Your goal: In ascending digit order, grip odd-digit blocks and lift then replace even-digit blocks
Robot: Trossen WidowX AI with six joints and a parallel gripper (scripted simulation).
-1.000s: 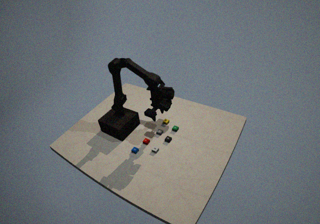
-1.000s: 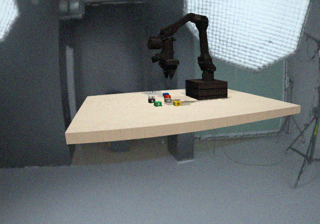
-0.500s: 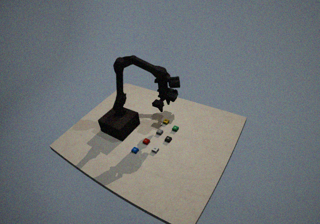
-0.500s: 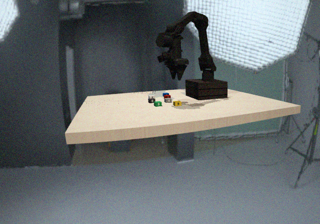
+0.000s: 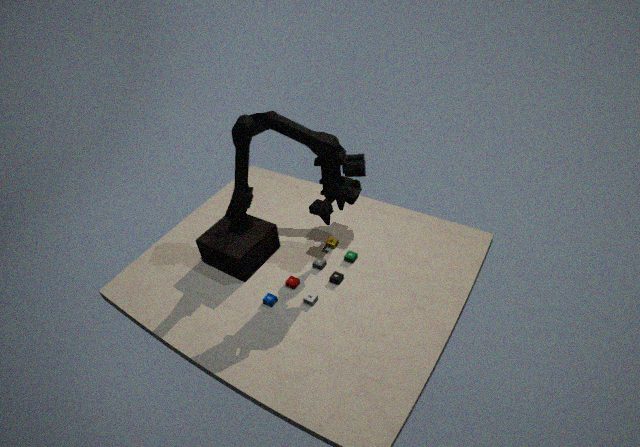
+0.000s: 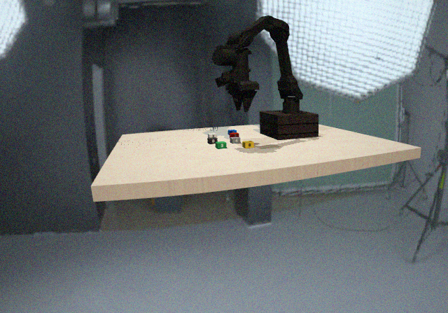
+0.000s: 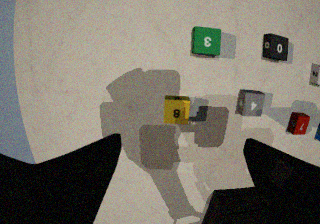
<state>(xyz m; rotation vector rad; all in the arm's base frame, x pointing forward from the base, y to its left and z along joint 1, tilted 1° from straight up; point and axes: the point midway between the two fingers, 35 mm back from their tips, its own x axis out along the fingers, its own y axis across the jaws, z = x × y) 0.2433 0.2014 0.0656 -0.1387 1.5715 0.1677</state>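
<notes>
Right now the white block is 10 cm ahead of my gripper tip, 23 cm to the right of it and 12 cm below it. Round my gripper tip: red block 1 cm ahead, 22 cm to the right, 12 cm below; blue block 1 cm ahead, 31 cm to the right, 12 cm below; grey block 2 cm ahead, 10 cm to the right, 12 cm below.
</notes>
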